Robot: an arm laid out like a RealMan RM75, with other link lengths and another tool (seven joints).
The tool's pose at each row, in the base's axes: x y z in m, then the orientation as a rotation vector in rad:
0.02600 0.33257 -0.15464 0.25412 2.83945 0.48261
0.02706 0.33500 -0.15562 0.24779 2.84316 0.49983
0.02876 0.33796 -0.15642 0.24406 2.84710 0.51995
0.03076 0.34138 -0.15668 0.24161 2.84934 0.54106
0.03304 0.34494 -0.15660 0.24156 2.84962 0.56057
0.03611 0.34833 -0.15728 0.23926 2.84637 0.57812
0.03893 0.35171 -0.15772 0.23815 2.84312 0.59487
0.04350 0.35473 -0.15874 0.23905 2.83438 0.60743
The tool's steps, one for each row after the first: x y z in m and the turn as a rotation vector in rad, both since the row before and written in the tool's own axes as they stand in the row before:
-0.00029 0.00206 0.00192 -0.01113 0.00747 -0.00206
-0.00085 0.00267 0.00211 -0.01269 0.00831 0.00008
-0.00116 0.00330 0.00187 -0.01350 0.00694 0.00091
-0.00148 0.00357 0.00172 -0.01260 0.00470 0.00216
-0.00213 0.00319 0.00258 -0.01222 0.00109 0.00003
-0.00194 0.00322 0.00234 -0.01160 0.00093 0.00076
-0.00359 0.00282 0.00320 -0.00990 -0.00537 0.00095

